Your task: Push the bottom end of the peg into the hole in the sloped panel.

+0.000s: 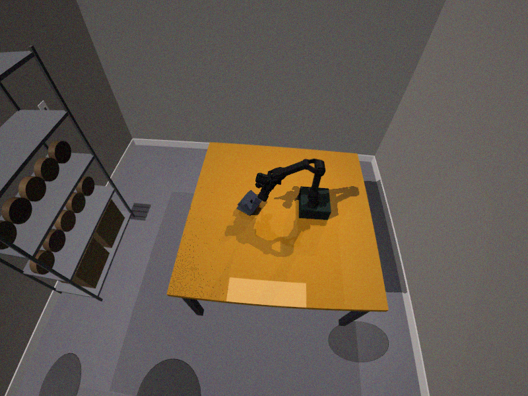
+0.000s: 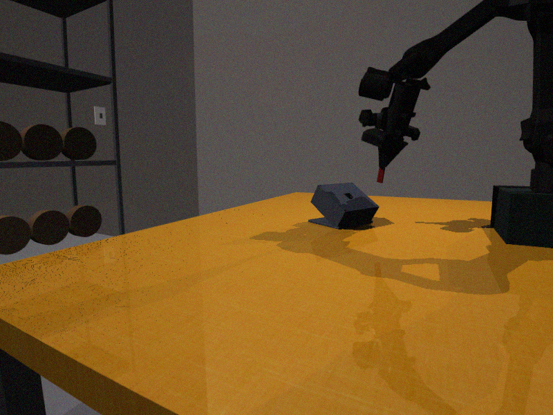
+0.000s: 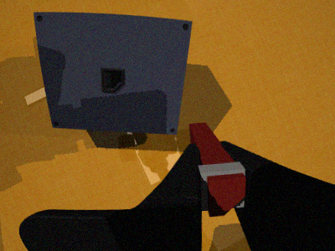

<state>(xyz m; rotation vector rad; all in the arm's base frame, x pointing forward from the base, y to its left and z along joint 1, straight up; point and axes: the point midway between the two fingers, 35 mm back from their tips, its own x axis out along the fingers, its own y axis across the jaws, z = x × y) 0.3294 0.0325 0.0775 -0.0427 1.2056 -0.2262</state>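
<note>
My gripper tip is 80 mm short of the sloped panel, 40 mm to the right of it and 100 mm above it. From my gripper tip the other things lie so: red peg (20 mm above).
</note>
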